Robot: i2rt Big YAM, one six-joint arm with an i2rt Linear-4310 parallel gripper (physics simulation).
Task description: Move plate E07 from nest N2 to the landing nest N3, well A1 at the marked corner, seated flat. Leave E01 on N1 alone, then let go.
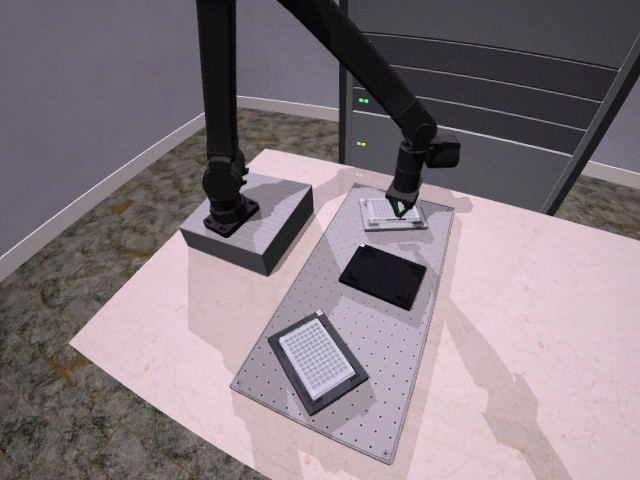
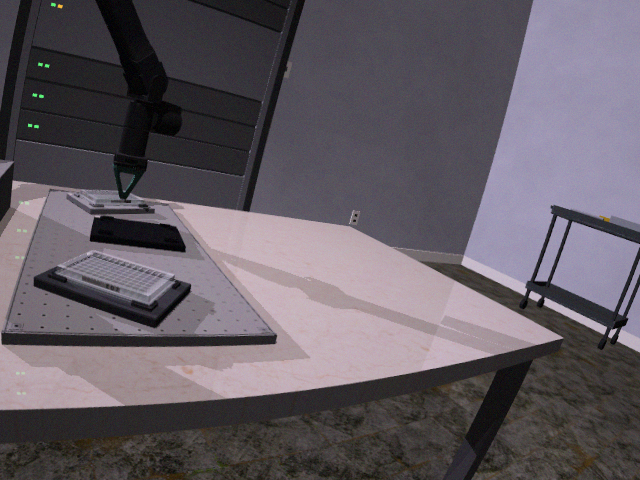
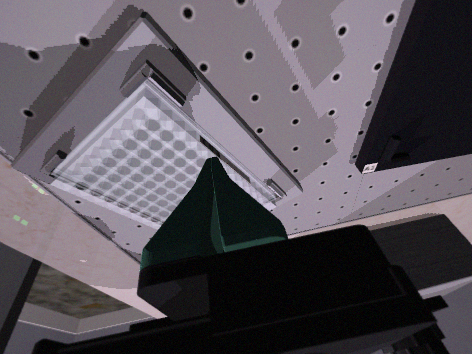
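A clear well plate [image 1: 379,209] [image 2: 98,194] [image 3: 150,155] sits on the far light-grey nest [image 1: 368,227] [image 2: 98,210] [image 3: 215,117]. A second plate [image 1: 316,356] [image 2: 116,273] sits on the near dark-grey nest [image 1: 358,378] [image 2: 160,316]. Their labels are too small to read. The black nest [image 1: 383,276] [image 2: 135,235] [image 3: 430,100] between them bears no plate; a white A1 tag [image 3: 369,168] marks its corner. My gripper [image 1: 400,217] [image 2: 124,198] [image 3: 213,164] is shut with its green fingertips together and nothing between them, at the near long side of the far plate.
All three nests stand on a perforated grey board [image 1: 385,423] [image 2: 227,320]. The arm's base stands on a grey block [image 1: 286,198] left of the board. A tall dark rack [image 1: 465,155] [image 2: 206,180] stands behind the table. A cart [image 2: 578,302] stands at the far right.
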